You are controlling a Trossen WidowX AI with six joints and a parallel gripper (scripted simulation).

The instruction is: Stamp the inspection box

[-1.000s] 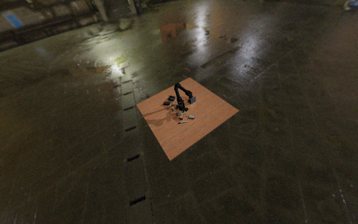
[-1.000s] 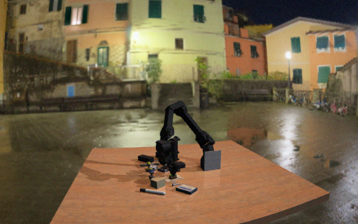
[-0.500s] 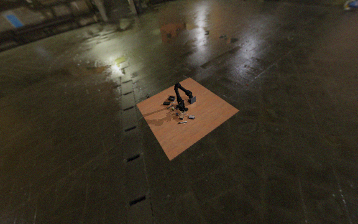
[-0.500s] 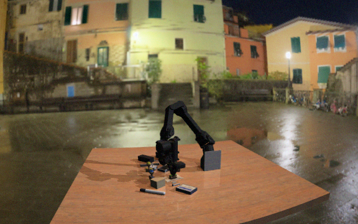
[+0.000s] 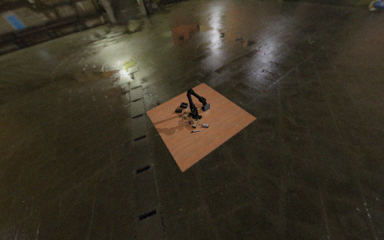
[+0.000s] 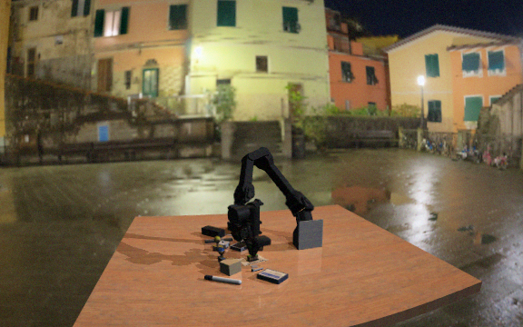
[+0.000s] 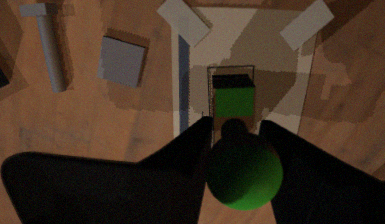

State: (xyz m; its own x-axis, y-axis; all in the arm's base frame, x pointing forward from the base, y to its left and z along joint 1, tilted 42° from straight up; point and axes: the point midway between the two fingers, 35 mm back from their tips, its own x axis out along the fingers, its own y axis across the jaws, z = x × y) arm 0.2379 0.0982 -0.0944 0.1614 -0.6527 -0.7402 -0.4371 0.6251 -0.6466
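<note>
Now: gripper tip right at the PASS stamp. From my gripper tip the other things lie so: blue stamp (12 cm ahead, 2 cm to the left); then white card (2 cm below); then red-knob stamp (4 cm behind, 12 cm to the right).
</note>
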